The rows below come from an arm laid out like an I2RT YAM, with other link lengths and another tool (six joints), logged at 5 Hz.
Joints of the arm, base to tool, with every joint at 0 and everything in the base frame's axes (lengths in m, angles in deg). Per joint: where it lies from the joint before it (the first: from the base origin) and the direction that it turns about. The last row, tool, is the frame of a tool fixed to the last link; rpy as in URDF.
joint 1: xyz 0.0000 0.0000 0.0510 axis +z
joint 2: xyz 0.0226 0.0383 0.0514 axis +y
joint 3: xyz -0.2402 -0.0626 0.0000 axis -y
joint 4: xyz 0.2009 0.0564 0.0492 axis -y
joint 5: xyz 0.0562 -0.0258 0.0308 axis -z
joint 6: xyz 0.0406 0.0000 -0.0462 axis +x
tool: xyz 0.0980 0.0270 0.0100 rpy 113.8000 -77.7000 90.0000
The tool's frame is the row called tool.
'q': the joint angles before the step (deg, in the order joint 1, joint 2, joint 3, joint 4, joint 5, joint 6). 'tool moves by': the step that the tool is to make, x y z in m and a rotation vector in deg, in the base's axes. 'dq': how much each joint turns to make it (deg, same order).
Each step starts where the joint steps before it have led.
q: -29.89 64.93 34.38 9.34 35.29 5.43
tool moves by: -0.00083 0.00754 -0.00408 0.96 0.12 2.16
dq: 0.34 -1.66 -1.23 -1.05 -1.98 0.06
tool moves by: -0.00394 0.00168 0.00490 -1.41 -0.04 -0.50
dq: 0.50 -1.65 -0.41 0.00 1.37 -0.92
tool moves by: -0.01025 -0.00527 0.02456 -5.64 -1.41 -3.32
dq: -0.14 -3.06 0.46 2.77 4.31 -3.86
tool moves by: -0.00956 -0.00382 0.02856 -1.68 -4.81 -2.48
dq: -1.15 -2.89 3.23 -2.09 1.10 1.54
